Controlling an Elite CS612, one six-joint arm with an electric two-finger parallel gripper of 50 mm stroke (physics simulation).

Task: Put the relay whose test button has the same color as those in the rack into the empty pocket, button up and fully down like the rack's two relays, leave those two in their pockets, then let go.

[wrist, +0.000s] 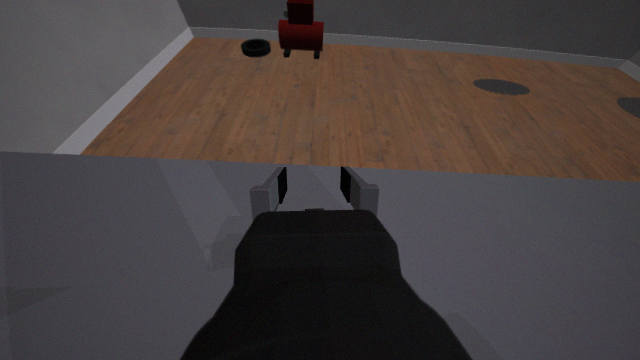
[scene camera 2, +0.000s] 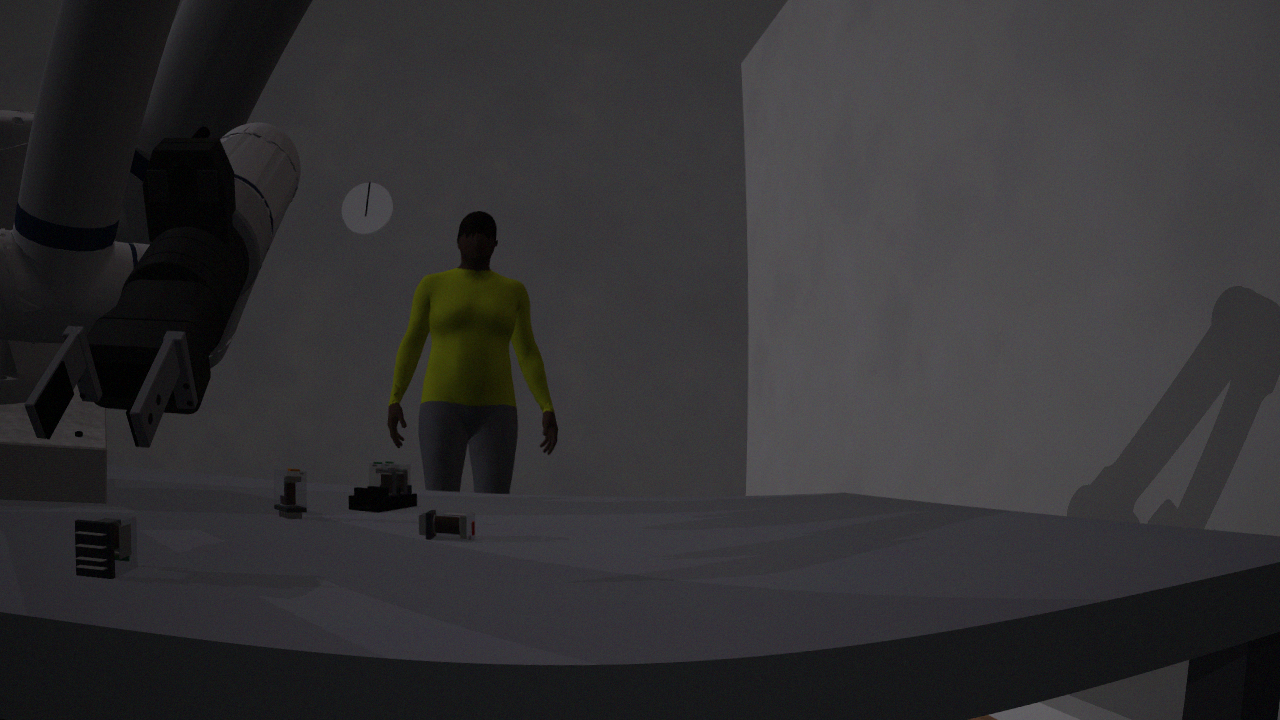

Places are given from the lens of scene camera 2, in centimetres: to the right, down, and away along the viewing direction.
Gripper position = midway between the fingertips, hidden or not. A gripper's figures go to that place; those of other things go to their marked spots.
my gripper [scene camera 2: 86, 426]: -26, 3, 29
green-button relay [scene camera 2: 106, 544]: -26, 9, 29
orange-button relay [scene camera 2: 290, 485]: -30, 11, 60
red-button relay [scene camera 2: 456, 526]: -14, 12, 57
The marked spots on the red-button relay and the orange-button relay are 17 cm apart.
